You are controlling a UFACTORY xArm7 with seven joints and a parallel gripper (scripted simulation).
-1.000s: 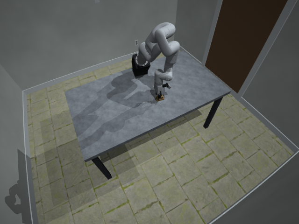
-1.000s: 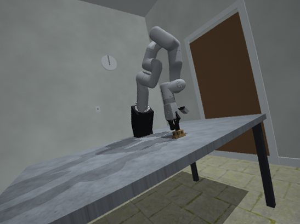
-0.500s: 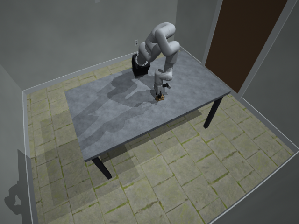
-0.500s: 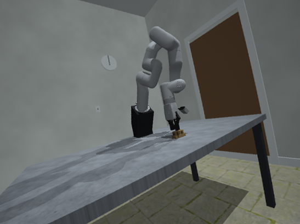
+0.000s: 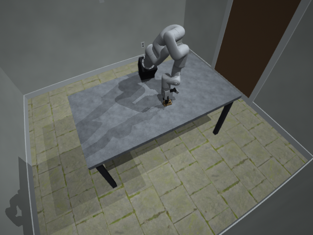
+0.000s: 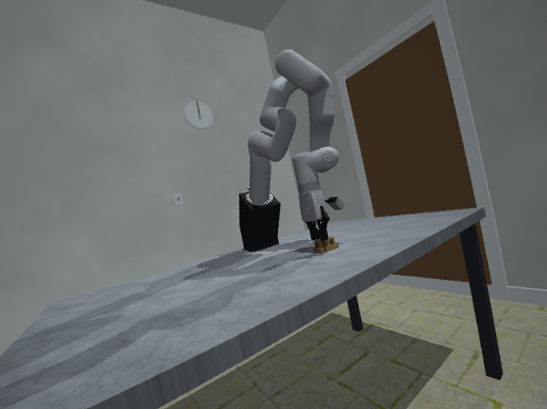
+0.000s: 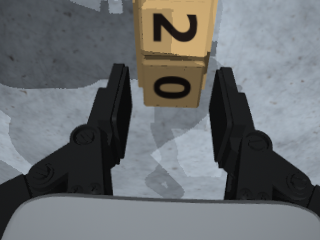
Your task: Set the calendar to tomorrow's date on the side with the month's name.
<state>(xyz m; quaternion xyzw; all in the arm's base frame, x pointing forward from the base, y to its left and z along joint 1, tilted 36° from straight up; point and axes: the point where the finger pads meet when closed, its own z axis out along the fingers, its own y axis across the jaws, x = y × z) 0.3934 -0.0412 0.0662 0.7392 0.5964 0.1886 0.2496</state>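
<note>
Now: the wooden calendar tray 20 mm to the left of my hand and 50 mm below it.
</note>
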